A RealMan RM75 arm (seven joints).
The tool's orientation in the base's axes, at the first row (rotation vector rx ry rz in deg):
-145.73 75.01 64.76
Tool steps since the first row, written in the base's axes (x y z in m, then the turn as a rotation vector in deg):
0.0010 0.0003 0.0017 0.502 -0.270 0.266
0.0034 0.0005 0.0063 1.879 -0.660 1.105
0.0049 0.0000 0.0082 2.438 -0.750 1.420
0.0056 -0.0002 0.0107 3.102 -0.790 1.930
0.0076 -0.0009 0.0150 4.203 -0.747 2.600
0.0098 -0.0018 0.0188 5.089 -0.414 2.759
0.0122 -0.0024 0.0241 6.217 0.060 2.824
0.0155 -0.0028 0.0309 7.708 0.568 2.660
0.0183 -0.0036 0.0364 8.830 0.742 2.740
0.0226 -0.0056 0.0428 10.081 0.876 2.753
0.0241 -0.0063 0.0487 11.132 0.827 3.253
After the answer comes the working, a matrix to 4 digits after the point.
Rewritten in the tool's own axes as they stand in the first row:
-0.0009 -0.0005 -0.0017 0.199 -0.125 -0.583
-0.0031 -0.0012 -0.0064 0.438 -0.662 -2.135
-0.0034 -0.0014 -0.0088 0.505 -0.930 -2.721
-0.0046 -0.0012 -0.0111 0.453 -1.256 -3.491
-0.0061 -0.0011 -0.0157 0.404 -1.911 -4.601
-0.0071 -0.0011 -0.0200 0.403 -2.726 -5.108
-0.0092 -0.0011 -0.0255 0.455 -3.831 -5.634
-0.0120 -0.0015 -0.0325 0.764 -5.281 -6.192
-0.0139 -0.0016 -0.0384 1.008 -6.187 -6.836
-0.0151 -0.0018 -0.0463 1.370 -7.179 -7.521
-0.0178 -0.0010 -0.0517 1.472 -7.783 -8.512

The tool's axes in the first row as the columns of a matrix, in the base's axes (rounded; the answer above uses it unrounded):
0.3683 -0.7273 -0.5791
-0.6790 -0.6359 0.3668
-0.6351 0.2581 -0.7281

